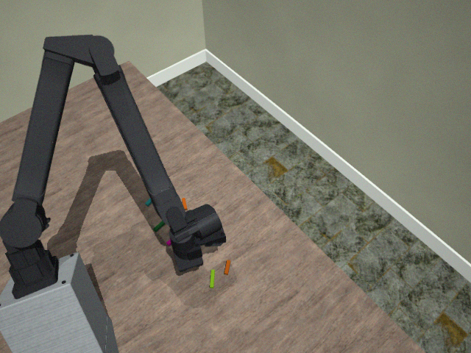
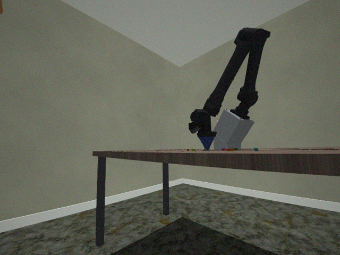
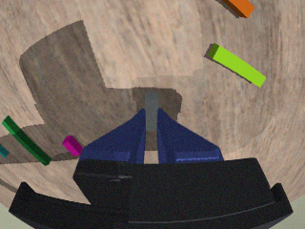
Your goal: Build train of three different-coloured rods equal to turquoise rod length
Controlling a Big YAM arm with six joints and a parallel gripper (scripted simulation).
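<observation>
Right now my hand is 10 mm above the grey rod. Round my hand: lime rod (70 mm to the right, 40 mm ahead, 10 mm below); then magenta rod (90 mm to the left, 30 mm behind, 10 mm below); then green rod (160 mm to the left, 20 mm behind, 10 mm below).
</observation>
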